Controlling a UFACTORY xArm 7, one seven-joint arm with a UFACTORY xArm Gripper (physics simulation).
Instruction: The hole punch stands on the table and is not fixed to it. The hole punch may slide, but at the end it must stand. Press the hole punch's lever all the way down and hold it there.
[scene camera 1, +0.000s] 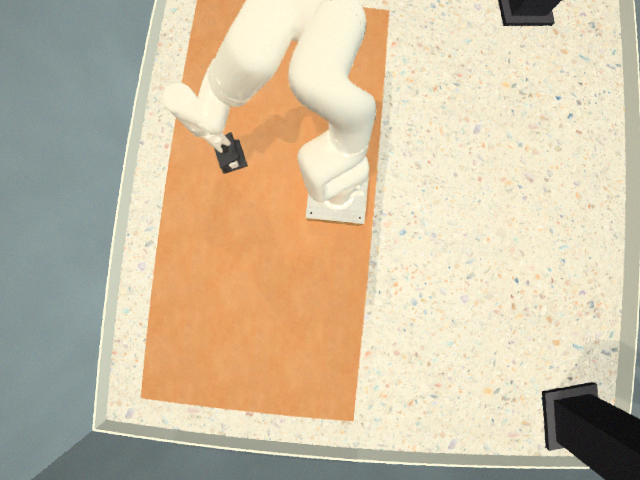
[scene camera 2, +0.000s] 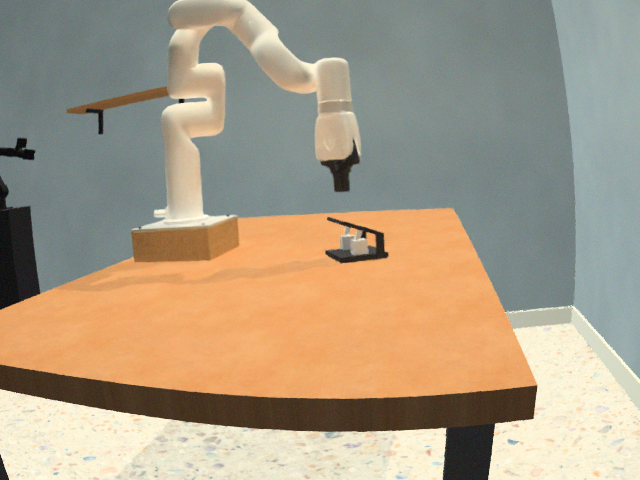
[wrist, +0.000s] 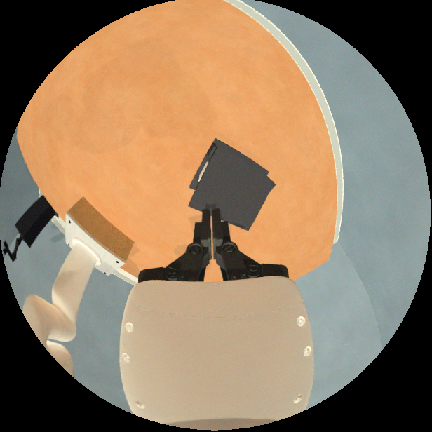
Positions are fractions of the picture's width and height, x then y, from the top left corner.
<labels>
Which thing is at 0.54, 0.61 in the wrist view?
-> My gripper.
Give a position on a black hole punch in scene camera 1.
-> At 0.38, 0.34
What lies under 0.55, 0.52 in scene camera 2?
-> A black hole punch.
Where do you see my gripper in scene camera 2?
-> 0.54, 0.40
</labels>
